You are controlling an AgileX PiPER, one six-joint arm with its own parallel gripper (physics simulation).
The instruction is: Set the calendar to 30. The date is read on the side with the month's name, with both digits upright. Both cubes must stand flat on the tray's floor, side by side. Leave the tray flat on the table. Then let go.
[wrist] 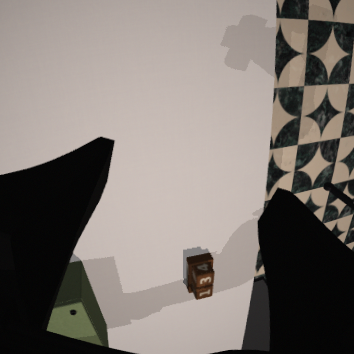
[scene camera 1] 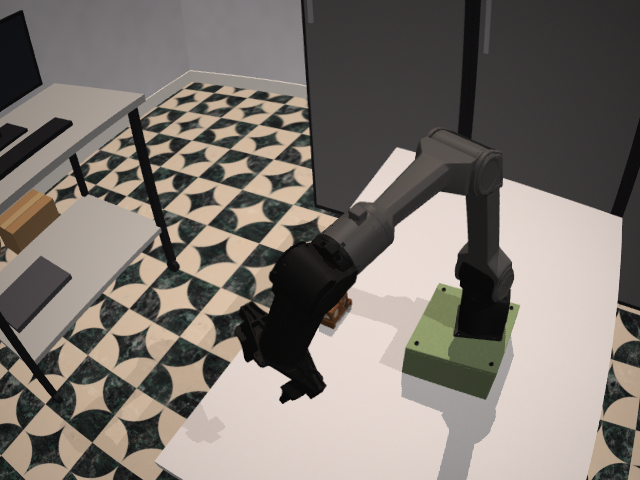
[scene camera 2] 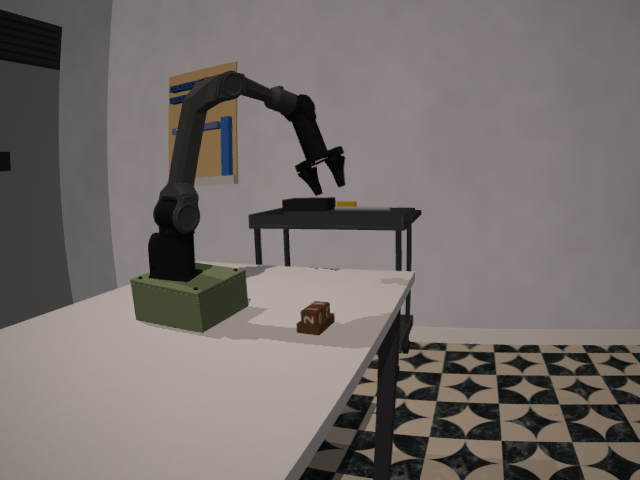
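Note:
The small brown calendar tray (scene camera 1: pixel 330 324) (scene camera 2: pixel 308 329) (wrist: pixel 198 259) stands flat on the table near its edge, partly hidden by the arm in scene camera 1. Two brown cubes sit side by side in it. In scene camera 2 the nearer cube (scene camera 2: pixel 308 316) (wrist: pixel 205 292) shows a 2 turned sideways on its end; the farther cube (scene camera 2: pixel 325 311) (wrist: pixel 205 280) has a rounded digit, like 0, on its right side. The wrist view shows 4, 3 and 1; the month's name is unreadable. My gripper (scene camera 1: pixel 267 378) (scene camera 2: pixel 329 189) (wrist: pixel 191 183) is open and empty, high above the table, apart from the calendar.
The green base block (scene camera 1: pixel 439 338) (scene camera 2: pixel 168 308) (wrist: pixel 75 327) under the arm stands inward from the calendar on the white table (scene camera 1: pixel 361 428) (scene camera 2: pixel 155 392) (wrist: pixel 165 75). The table's edge runs close beside the calendar, with tiled floor beyond. A dark cart (scene camera 2: pixel 330 221) stands behind the table.

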